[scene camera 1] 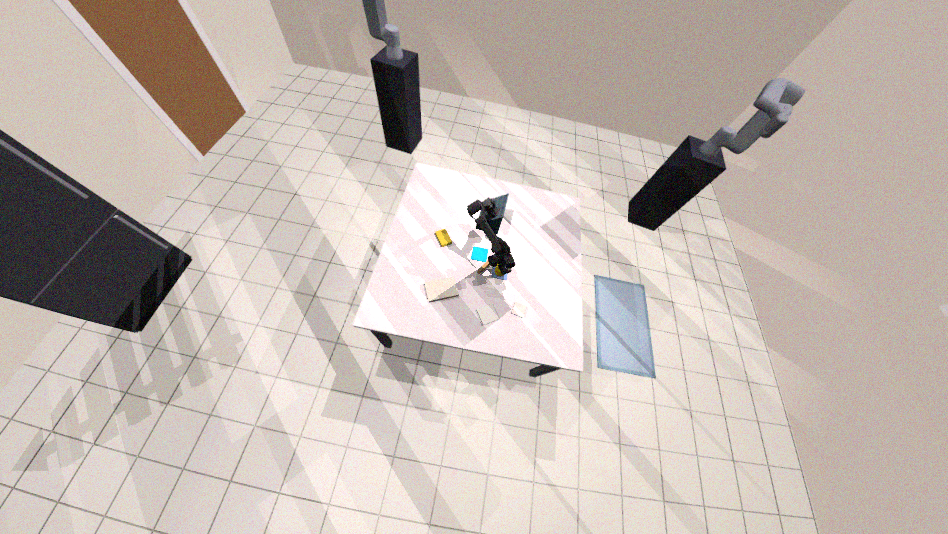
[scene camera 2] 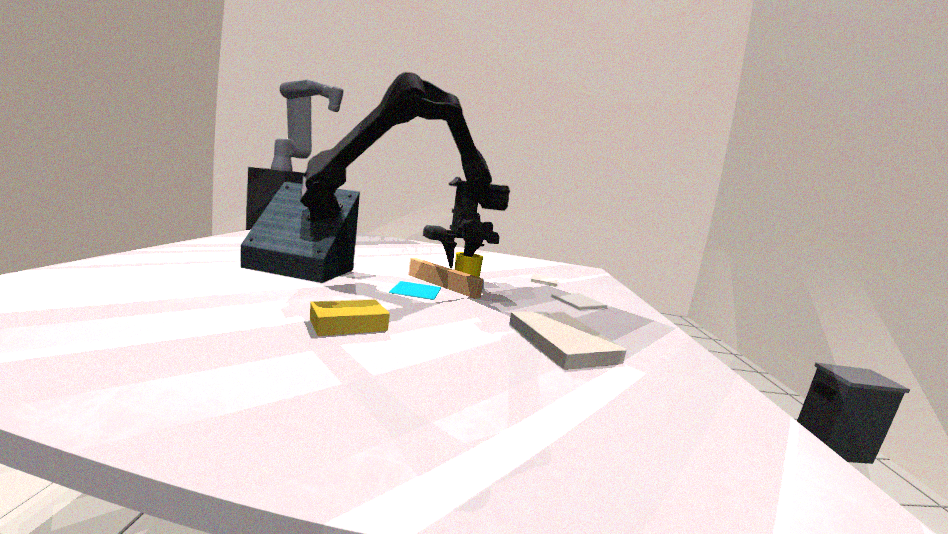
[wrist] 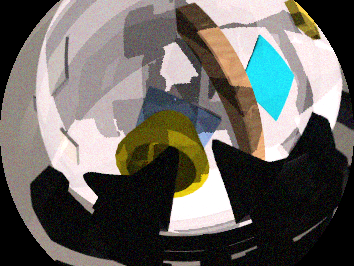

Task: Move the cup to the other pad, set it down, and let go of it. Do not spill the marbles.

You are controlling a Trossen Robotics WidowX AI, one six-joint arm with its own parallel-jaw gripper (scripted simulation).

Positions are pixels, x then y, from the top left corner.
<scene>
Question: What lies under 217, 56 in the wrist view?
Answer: A wooden block.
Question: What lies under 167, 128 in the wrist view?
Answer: A yellow cup.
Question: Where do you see a cyan pad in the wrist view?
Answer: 270, 76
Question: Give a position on a wooden block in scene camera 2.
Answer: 463, 283
</scene>
